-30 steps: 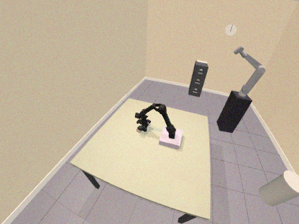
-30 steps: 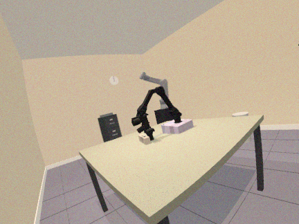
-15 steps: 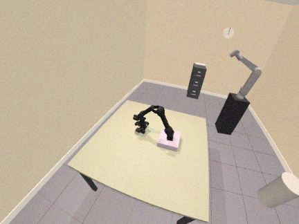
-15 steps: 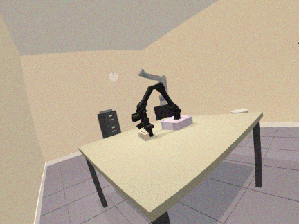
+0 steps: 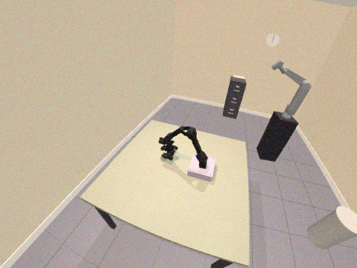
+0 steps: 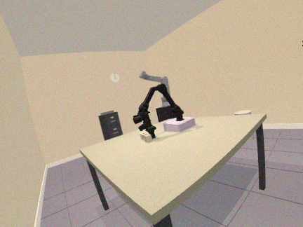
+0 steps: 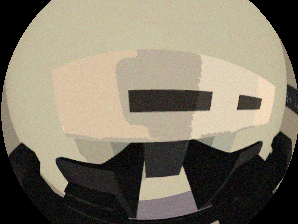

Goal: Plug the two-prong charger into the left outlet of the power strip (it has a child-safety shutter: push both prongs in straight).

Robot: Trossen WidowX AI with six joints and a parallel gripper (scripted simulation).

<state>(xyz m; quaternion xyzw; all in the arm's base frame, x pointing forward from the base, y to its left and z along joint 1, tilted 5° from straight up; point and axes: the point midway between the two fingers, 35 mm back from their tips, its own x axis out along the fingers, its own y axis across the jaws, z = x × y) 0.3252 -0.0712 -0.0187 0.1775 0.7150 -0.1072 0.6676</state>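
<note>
My gripper tip is now 20 mm short of the two-prong charger, 10 mm to the left of it and 10 mm below it.
</note>
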